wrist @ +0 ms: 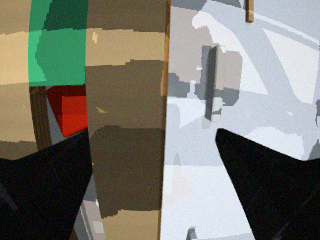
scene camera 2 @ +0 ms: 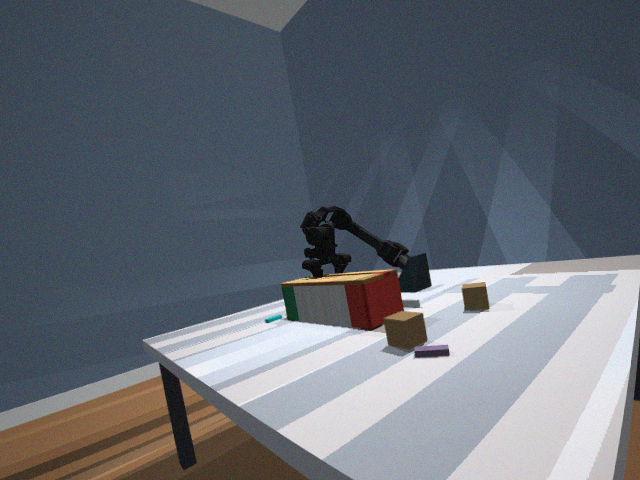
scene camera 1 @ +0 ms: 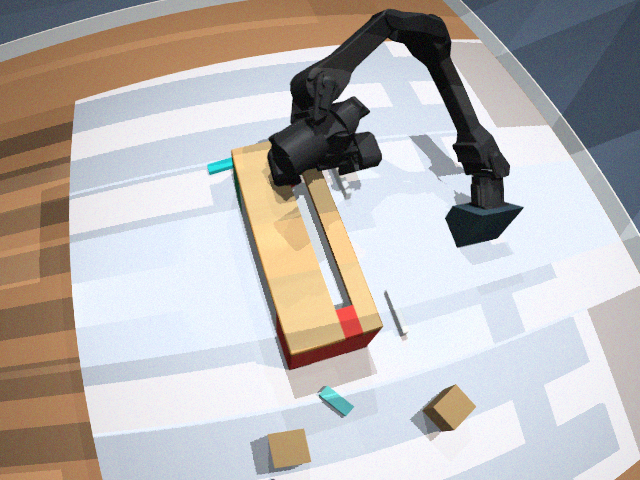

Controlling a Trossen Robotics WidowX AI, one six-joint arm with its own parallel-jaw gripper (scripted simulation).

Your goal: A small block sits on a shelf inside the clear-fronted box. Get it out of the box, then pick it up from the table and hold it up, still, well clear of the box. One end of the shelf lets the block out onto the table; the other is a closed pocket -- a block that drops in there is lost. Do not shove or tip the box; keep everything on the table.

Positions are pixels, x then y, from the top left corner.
Labels:
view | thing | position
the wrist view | my gripper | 161,133
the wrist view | box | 123,59
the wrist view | red block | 68,102
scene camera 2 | my gripper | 328,285
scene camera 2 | box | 358,299
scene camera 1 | my gripper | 317,177
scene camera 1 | box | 321,306

